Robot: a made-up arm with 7 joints.
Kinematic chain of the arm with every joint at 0, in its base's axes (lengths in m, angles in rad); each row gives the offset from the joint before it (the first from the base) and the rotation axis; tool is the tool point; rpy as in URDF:
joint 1: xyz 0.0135 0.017 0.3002 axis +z
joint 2: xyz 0.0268 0 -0.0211 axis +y
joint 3: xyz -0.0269 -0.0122 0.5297 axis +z
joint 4: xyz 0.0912 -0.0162 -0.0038 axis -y
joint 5: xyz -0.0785 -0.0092 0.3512 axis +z
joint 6: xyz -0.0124 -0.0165 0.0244 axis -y
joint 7: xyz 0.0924 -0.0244 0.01 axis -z
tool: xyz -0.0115 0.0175 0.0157 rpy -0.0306 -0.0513 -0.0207
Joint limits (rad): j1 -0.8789..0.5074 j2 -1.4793..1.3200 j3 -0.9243..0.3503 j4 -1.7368..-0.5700 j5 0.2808..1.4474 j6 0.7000..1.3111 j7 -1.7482..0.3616
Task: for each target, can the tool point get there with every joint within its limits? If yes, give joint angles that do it. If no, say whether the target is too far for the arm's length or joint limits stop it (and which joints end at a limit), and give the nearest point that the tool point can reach.
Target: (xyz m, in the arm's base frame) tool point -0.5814 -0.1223 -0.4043
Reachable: no: joint limits stop it (at a limit: joint 2, joint 3, joint 4, joint 5, joint 6) | nearest point -0.9171 -0.2009 0.4359 | short by 0.908 m
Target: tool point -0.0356 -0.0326 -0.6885
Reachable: no: joint limits stop it (at a limit: joint 1, joint 2, joint 4, joint 5, joint 7) | nearest point 0.3714 -0.4851 -0.1058 | short by 0.843 m
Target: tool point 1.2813 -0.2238 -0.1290
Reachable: no: too far | nearest point 0.9499 -0.1609 0.0885 | short by 0.401 m
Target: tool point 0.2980 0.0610 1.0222
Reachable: yes | joints 0.3832 -0.3744 -0.0325 -1.5062 0.9276 0.9063 -0.6473
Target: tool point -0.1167 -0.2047 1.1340
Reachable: yes | joints 0.2521 -0.7116 -0.2799 -1.0598 0.4799 0.7958 -0.6044
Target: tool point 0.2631 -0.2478 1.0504
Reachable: yes | joints -0.2877 -0.2428 -0.2331 -1.3327 0.8634 1.0792 -0.9666
